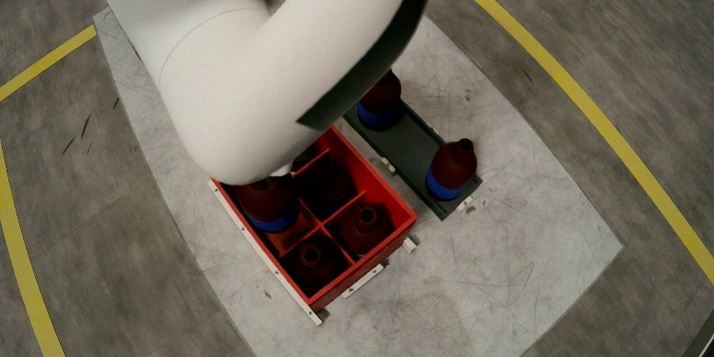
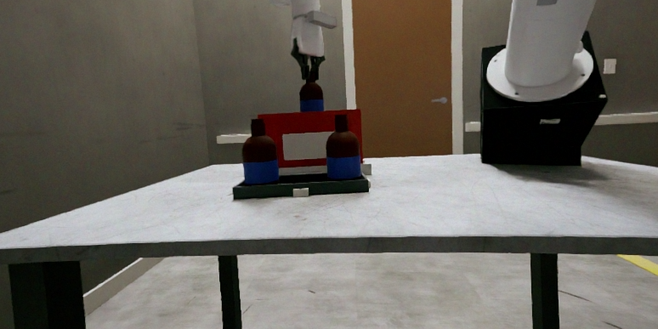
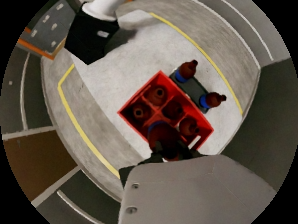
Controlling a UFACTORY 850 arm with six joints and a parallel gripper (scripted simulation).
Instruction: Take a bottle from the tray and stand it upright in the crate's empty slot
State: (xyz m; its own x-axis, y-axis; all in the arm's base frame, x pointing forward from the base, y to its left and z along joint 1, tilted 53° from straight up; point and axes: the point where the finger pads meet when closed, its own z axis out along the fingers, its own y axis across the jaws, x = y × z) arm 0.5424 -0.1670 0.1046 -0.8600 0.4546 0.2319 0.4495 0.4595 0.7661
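The crate lies 21 cm below my hand, 4 cm to the left of it and 1 cm behind it. Also, from my hand: dark grey tray: 29 cm below, 26 cm to the left, 6 cm behind.
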